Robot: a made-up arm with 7 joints. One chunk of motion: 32 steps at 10 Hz.
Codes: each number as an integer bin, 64 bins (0 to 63) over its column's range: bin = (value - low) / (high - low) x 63, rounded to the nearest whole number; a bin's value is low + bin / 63 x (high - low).
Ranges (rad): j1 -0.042..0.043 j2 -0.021..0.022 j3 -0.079..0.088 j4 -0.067..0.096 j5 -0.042..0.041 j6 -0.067..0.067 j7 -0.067..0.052
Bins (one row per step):
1: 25 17 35 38 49 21 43
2: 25 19 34 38 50 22 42
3: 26 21 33 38 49 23 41
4: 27 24 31 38 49 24 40
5: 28 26 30 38 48 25 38
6: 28 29 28 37 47 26 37
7: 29 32 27 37 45 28 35
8: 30 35 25 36 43 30 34
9: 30 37 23 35 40 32 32
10: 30 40 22 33 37 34 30
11: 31 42 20 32 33 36 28
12: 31 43 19 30 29 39 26
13: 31 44 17 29 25 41 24
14: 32 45 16 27 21 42 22
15: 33 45 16 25 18 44 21
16: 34 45 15 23 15 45 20
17: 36 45 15 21 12 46 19
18: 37 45 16 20 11 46 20
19: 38 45 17 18 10 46 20
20: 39 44 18 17 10 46 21
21: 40 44 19 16 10 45 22
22: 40 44 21 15 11 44 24
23: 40 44 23 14 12 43 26
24: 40 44 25 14 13 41 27
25: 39 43 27 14 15 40 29
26: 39 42 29 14 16 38 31
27: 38 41 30 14 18 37 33
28: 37 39 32 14 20 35 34
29: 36 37 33 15 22 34 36
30: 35 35 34 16 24 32 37
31: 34 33 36 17 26 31 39
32: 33 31 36 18 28 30 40
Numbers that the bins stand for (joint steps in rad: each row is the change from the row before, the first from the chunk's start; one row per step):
1: -0.00827 -0.00940 0.01378 0.03132 0.02256 -0.02233 0.01422
2: -0.00827 -0.00803 0.01113 0.03132 0.02387 -0.02021 0.01233
3: -0.00692 -0.00667 0.00848 0.03132 0.02256 -0.01808 0.01044
4: -0.00557 -0.00462 0.00317 0.03132 0.02256 -0.01595 0.00856
5: -0.00422 -0.00325 0.00052 0.03132 0.02124 -0.01383 0.00478
6: -0.00422 -0.00121 -0.00478 0.02873 0.01992 -0.01170 0.00289
7: -0.00287 0.00084 -0.00743 0.02873 0.01729 -0.00744 -0.00089
8: -0.00152 0.00289 -0.01273 0.02614 0.01465 -0.00319 -0.00278
9: -0.00152 0.00425 -0.01803 0.02356 0.01070 0.00106 -0.00656
10: -0.00152 0.00630 -0.02068 0.01838 0.00675 0.00532 -0.01033
11: -0.00017 0.00767 -0.02598 0.01579 0.00148 0.00957 -0.01411
12: -0.00017 0.00835 -0.02863 0.01062 -0.00379 0.01595 -0.01789
13: -0.00017 0.00903 -0.03394 0.00803 -0.00906 0.02021 -0.02167
14: 0.00117 0.00971 -0.03659 0.00286 -0.01433 0.02233 -0.02544
15: 0.00252 0.00971 -0.03659 -0.00232 -0.01829 0.02659 -0.02733
16: 0.00387 0.00971 -0.03924 -0.00749 -0.02224 0.02871 -0.02922
17: 0.00657 0.00971 -0.03924 -0.01267 -0.02619 0.03084 -0.03111
18: 0.00792 0.00971 -0.03659 -0.01525 -0.02751 0.03084 -0.02922
19: 0.00927 0.00971 -0.03394 -0.02043 -0.02883 0.03084 -0.02922
20: 0.01062 0.00903 -0.03129 -0.02302 -0.02883 0.03084 -0.02733
21: 0.01197 0.00903 -0.02863 -0.02560 -0.02883 0.02871 -0.02544
22: 0.01197 0.00903 -0.02333 -0.02819 -0.02751 0.02659 -0.02167
23: 0.01197 0.00903 -0.01803 -0.03078 -0.02619 0.02446 -0.01789
24: 0.01197 0.00903 -0.01273 -0.03078 -0.02487 0.02021 -0.01600
25: 0.01062 0.00835 -0.00743 -0.03078 -0.02224 0.01808 -0.01222
26: 0.01062 0.00767 -0.00213 -0.03078 -0.02092 0.01383 -0.00844
27: 0.00927 0.00698 0.00052 -0.03078 -0.01829 0.01170 -0.00467
28: 0.00792 0.00562 0.00583 -0.03078 -0.01565 0.00744 -0.00278
29: 0.00657 0.00425 0.00848 -0.02819 -0.01302 0.00532 0.00100
30: 0.00522 0.00289 0.01113 -0.02560 -0.01038 0.00106 0.00289
31: 0.00387 0.00152 0.01643 -0.02302 -0.00775 -0.00106 0.00667
32: 0.00252 0.00016 0.01643 -0.02043 -0.00511 -0.00319 0.00856

